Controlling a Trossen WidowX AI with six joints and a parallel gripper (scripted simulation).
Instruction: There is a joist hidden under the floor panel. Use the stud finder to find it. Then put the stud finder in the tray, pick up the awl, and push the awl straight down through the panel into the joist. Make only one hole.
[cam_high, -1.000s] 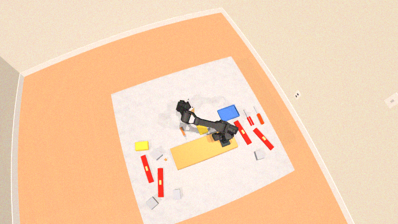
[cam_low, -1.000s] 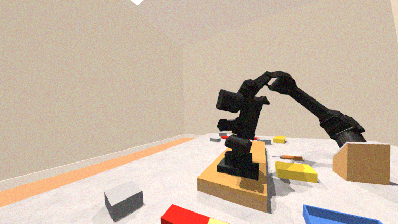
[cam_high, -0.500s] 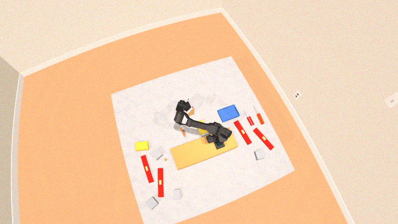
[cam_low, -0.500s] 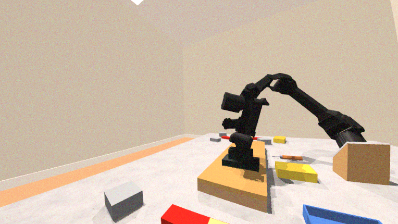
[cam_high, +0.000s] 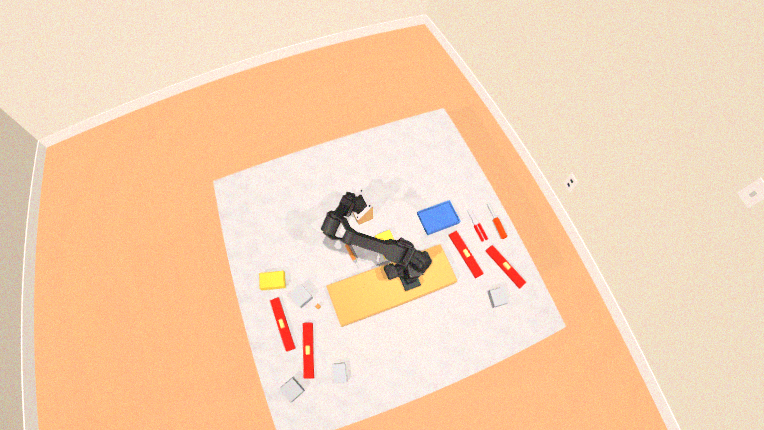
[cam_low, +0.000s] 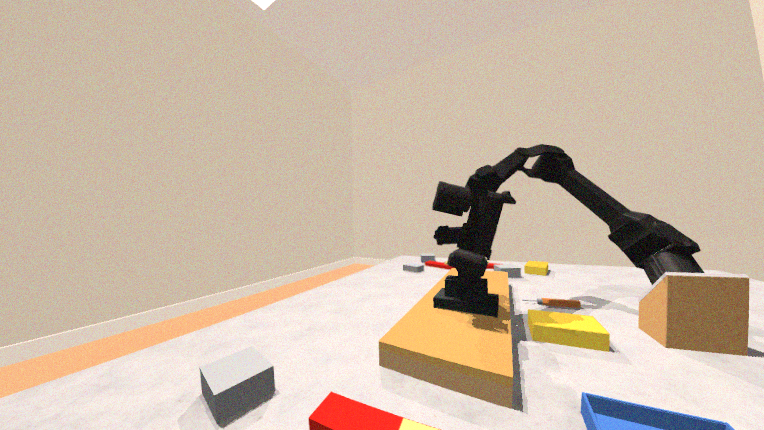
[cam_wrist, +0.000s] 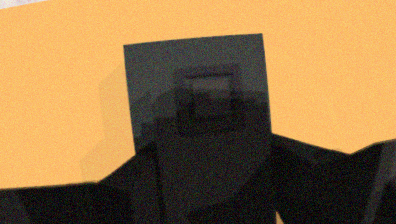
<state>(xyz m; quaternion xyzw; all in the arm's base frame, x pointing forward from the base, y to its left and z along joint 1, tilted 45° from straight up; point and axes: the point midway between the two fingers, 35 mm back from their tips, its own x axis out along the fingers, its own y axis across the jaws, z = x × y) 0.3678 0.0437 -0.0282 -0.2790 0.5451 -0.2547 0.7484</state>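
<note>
My gripper tip is 200 mm past the blue tray, 260 mm to the right of it and 50 mm above it. Also, from my gripper tip: stud finder (10 mm ahead, 20 mm above); indicator square (20 mm ahead, 30 mm above); awl (190 mm behind, 170 mm to the right, 60 mm below).
</note>
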